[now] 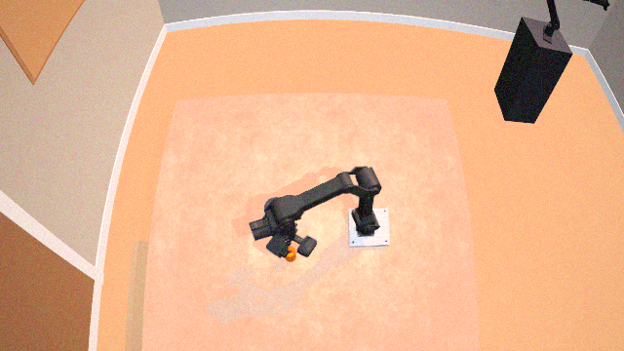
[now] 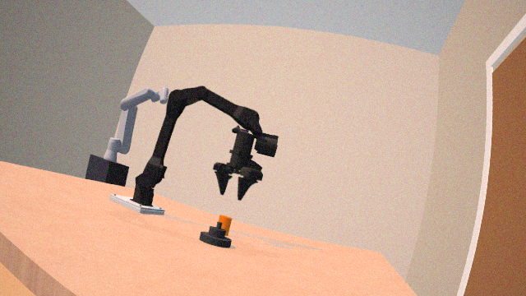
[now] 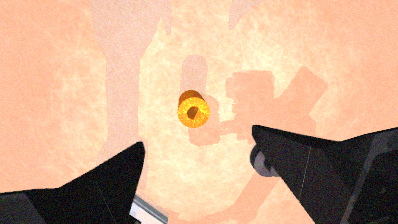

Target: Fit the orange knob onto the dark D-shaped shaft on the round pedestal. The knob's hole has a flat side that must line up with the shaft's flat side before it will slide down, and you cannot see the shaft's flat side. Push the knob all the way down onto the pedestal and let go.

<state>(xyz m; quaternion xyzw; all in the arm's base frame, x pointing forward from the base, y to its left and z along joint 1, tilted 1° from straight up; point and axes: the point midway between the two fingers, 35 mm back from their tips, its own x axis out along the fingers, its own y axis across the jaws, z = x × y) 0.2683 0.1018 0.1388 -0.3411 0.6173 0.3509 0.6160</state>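
The orange knob is 9 cm below my gripper tip. Round my gripper tip: round dark pedestal (6 cm ahead, 19 cm to the right, 9 cm below).
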